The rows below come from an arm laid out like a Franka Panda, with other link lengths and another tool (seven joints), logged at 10 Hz.
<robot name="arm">
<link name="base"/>
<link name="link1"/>
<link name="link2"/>
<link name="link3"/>
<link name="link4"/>
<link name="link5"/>
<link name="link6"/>
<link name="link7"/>
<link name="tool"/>
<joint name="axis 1" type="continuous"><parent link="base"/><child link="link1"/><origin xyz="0.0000 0.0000 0.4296" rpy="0.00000 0.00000 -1.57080"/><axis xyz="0 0 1"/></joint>
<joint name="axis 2" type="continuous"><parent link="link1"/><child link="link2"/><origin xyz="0.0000 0.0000 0.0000" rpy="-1.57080 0.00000 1.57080"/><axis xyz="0 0 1"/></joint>
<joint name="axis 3" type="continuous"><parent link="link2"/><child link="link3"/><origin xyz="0.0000 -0.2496 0.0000" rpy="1.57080 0.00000 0.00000"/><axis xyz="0 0 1"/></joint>
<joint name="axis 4" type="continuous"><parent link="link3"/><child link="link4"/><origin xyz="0.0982 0.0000 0.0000" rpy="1.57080 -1.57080 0.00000"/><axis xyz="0 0 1"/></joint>
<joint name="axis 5" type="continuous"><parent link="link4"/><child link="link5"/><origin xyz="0.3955 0.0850 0.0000" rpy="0.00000 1.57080 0.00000"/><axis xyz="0 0 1"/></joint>
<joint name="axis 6" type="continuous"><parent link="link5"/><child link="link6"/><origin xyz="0.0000 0.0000 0.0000" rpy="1.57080 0.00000 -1.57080"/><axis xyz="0 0 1"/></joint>
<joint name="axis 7" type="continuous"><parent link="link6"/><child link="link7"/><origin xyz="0.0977 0.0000 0.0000" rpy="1.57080 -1.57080 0.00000"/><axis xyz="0 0 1"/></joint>
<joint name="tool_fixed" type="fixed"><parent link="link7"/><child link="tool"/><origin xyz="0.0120 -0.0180 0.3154" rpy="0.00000 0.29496 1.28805"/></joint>
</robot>
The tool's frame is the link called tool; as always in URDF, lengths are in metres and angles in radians. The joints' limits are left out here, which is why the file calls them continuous.
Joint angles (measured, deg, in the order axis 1, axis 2, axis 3, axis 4, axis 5, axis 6, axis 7), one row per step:
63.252, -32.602, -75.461, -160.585, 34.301, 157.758, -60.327
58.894, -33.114, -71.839, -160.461, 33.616, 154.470, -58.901
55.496, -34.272, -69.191, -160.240, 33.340, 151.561, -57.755
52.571, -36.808, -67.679, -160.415, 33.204, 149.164, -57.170
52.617, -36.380, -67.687, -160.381, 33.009, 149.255, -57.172
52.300, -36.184, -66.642, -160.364, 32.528, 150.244, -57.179
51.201, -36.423, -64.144, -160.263, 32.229, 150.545, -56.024
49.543, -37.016, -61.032, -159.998, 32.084, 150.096, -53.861
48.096, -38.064, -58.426, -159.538, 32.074, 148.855, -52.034
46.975, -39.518, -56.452, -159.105, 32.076, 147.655, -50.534
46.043, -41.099, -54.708, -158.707, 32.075, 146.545, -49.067
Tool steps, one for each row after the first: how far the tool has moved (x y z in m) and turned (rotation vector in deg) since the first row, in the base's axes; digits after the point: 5 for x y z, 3 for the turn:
0.00074, -0.00004, 0.01629, 1.370, 0.176, 0.324
0.00235, 0.00175, 0.03391, 3.276, 0.172, 0.430
0.00400, 0.00477, 0.05510, 6.204, -0.458, 0.273
0.00339, 0.00309, 0.05217, 5.687, -0.324, 0.356
0.00753, 0.00094, 0.05418, 4.315, -1.308, 0.544
0.01274, 0.00399, 0.06474, 3.561, -2.131, 0.671
0.01815, 0.00876, 0.08074, 3.565, -2.509, 0.382
0.02213, 0.01591, 0.09978, 4.378, -2.894, 0.497
0.02565, 0.02284, 0.12001, 5.555, -3.489, 0.639
0.02844, 0.02965, 0.14060, 6.798, -4.118, 0.779

